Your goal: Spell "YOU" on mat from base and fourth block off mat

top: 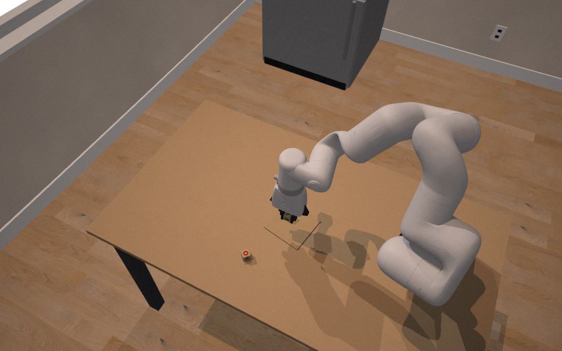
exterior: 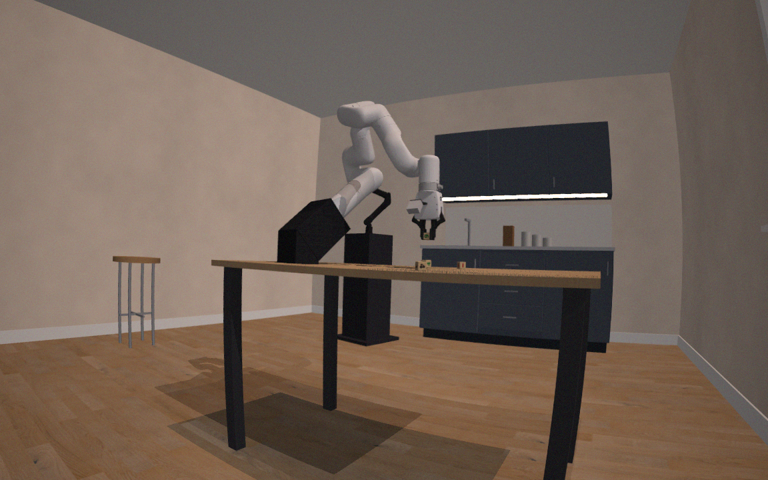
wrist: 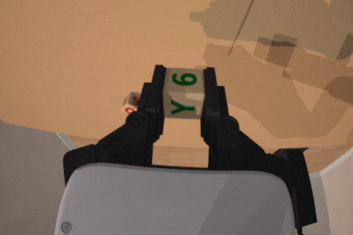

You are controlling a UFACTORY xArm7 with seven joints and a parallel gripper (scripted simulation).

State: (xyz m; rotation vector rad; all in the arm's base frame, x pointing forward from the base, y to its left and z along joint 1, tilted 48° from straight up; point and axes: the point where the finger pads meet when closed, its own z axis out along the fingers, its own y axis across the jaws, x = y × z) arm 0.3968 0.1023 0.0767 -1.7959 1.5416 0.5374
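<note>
Right now my hand is 1 cm short of the mat, 4 cm to the left of it and 12 cm above it. From my hand the other things lie so: Y block (1 cm below); O block (5 cm ahead, 15 cm to the left, 11 cm below); U block (4 cm ahead, 6 cm to the right, 11 cm below).
</note>
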